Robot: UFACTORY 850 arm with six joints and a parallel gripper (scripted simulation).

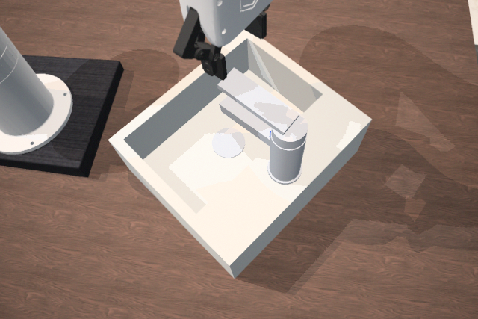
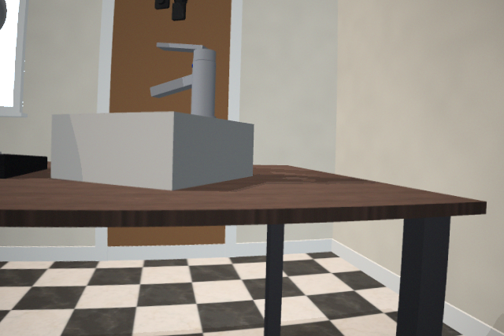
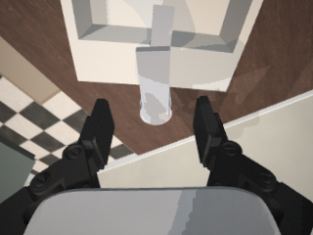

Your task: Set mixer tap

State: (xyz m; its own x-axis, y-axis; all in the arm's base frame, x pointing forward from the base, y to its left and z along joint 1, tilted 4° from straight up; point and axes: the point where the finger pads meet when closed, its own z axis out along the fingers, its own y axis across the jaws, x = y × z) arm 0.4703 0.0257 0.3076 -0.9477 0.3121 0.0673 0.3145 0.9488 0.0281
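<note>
Now: the flat lever 30 mm ahead of my hand, 10 mm to the right of it and 90 mm below it. From my hand the other things lie so: grey mixer tap 50 mm ahead, 20 mm to the right, 140 mm below; then white basin 30 mm behind, 20 mm to the left, 330 mm below.
</note>
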